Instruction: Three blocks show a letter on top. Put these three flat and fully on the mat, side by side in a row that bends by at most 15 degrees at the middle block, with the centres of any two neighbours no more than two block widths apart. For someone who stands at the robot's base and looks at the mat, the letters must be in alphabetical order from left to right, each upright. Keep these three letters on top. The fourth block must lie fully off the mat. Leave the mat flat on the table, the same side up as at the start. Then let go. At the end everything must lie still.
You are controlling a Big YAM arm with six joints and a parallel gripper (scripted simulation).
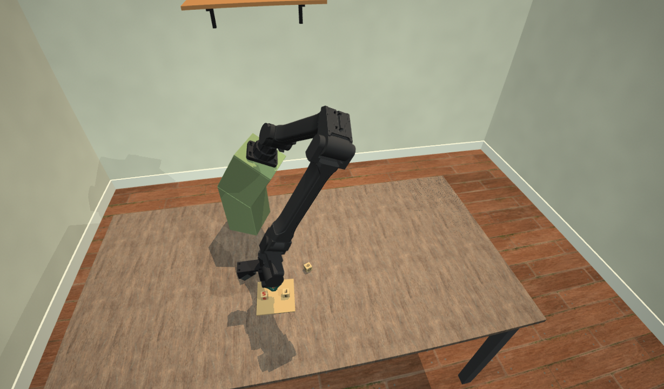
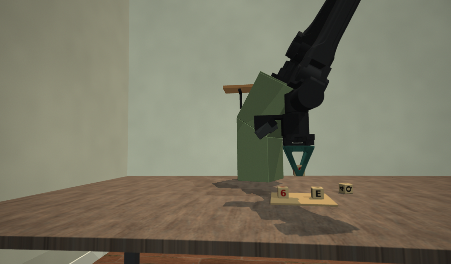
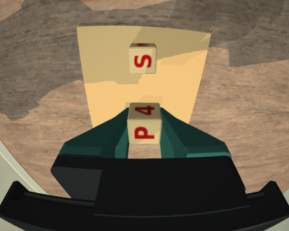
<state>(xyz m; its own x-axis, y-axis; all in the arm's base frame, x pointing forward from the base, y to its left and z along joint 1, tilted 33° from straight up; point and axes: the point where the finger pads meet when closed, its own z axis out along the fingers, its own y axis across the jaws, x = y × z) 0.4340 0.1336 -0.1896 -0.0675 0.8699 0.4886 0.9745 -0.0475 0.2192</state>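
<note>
Right now the tan mat is 60 mm below my hand.
</note>
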